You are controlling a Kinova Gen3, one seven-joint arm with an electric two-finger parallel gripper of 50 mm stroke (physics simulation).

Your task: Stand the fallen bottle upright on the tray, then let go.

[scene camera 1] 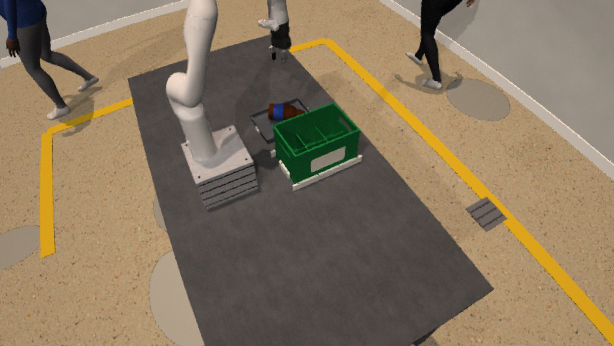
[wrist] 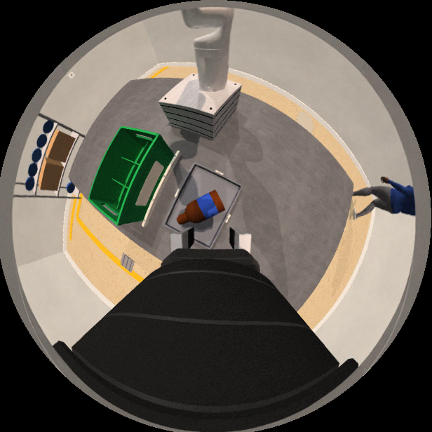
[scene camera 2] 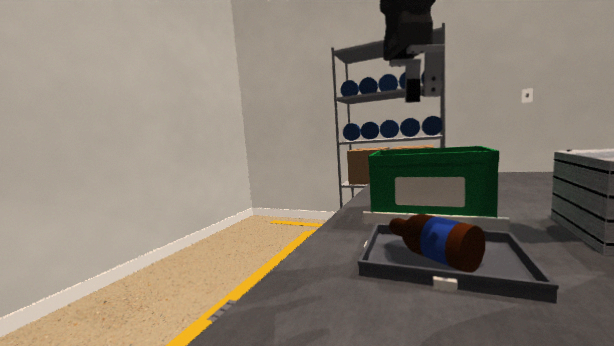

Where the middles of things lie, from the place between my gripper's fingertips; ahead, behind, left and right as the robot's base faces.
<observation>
Now: the brown bottle (scene camera 2: 458, 245) 23 cm below my hand, 5 cm to the right of it and 1 cm behind it.
</observation>
